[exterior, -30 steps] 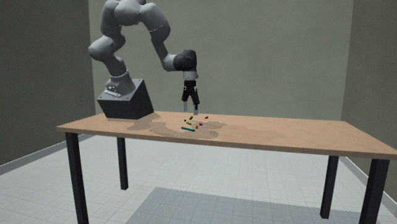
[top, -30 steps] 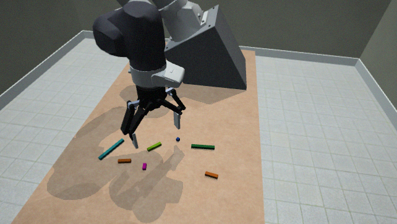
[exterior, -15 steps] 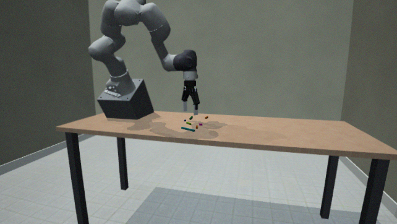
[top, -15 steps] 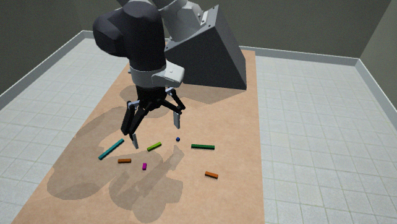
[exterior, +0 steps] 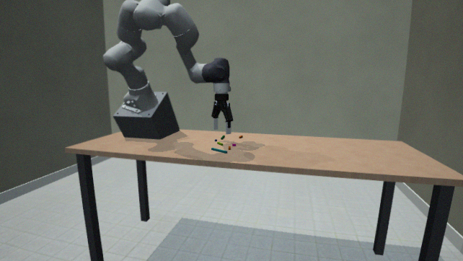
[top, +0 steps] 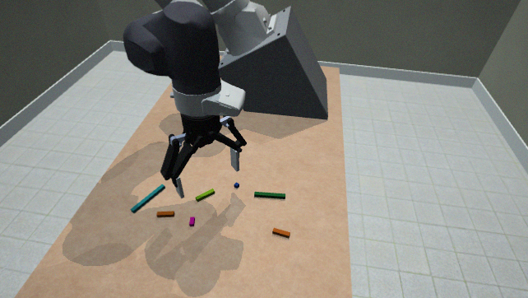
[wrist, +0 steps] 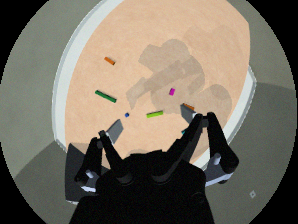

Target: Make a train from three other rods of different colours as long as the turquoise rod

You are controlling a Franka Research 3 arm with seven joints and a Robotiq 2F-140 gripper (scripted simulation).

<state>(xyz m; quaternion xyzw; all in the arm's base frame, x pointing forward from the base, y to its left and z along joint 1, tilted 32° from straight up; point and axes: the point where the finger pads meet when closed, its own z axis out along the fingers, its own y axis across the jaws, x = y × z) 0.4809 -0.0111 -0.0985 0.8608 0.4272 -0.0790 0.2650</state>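
My gripper is now 70 mm above the blue rod, 60 mm past it and 50 mm to the right of it. Round my hand: green rod 140 mm to the left, 70 mm below, 50 mm behind; then magenta rod 80 mm ahead, 70 mm below, 20 mm to the right; then lime rod 70 mm below, 20 mm to the right.
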